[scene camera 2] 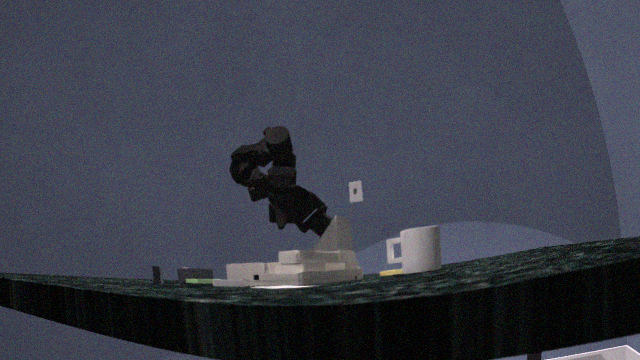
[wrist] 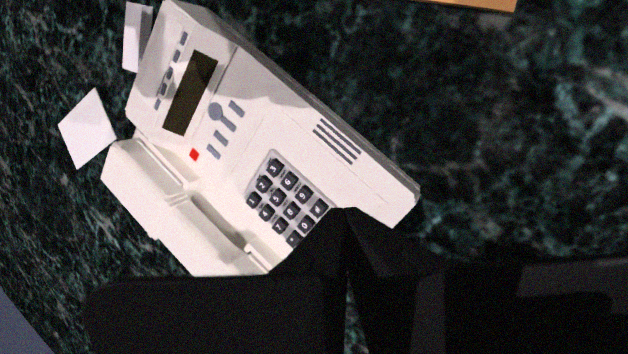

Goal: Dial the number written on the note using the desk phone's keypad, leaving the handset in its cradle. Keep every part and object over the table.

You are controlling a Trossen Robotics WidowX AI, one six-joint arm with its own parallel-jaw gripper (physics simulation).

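Pixels of known places: gripper, between the fingertips: [scene camera 2: 280, 228] [wrist: 342, 220]; arm's base, origin of its link: [scene camera 2: 332, 232].
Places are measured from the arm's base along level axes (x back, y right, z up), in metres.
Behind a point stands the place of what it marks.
Observation:
The off-white desk phone [scene camera 2: 320, 276] {x -0.392, y -0.116, z -0.114 m} [wrist: 280, 120] {x -0.306, y 0.020, z -0.105 m} lies on the table. Its dark display [wrist: 190, 92] {x -0.378, y 0.007, z -0.094 m} is blank. Its keypad [wrist: 277, 196] {x -0.283, y -0.027, z -0.097 m} shows dark keys with white digits. The handset [wrist: 140, 200] {x -0.377, y -0.082, z -0.067 m} lies in its cradle along the phone's side; its near end is hidden behind the gripper. My gripper [scene camera 2: 281, 226] {x -0.222, y 0.038, z -0.003 m} [wrist: 342, 220] {x -0.222, y 0.038, z -0.003 m} is shut and empty, and hangs above the phone. In the wrist view its tips overlap the phone's edge beside the # and 0 keys. A white square sheet [wrist: 87, 130] {x -0.540, y -0.115, z -0.125 m} lies beside the phone; no writing can be read on it.
A white mug [scene camera 2: 422, 249] {x -0.285, y -0.278, z -0.083 m} stands right of the phone by a flat yellow object [scene camera 2: 391, 273] {x -0.175, y -0.191, z -0.123 m}. A green item [scene camera 2: 199, 281] {x -0.331, y 0.200, z -0.122 m}, a dark box [scene camera 2: 195, 273] {x -0.263, y 0.264, z -0.103 m} and a small upright dark piece [scene camera 2: 156, 274] {x -0.540, y 0.138, z -0.109 m} are at the left. A white block [wrist: 131, 37] {x -0.479, y 0.013, z -0.115 m} and an orange-brown object [wrist: 480, 4] {x -0.228, y 0.133, z -0.120 m} also show.

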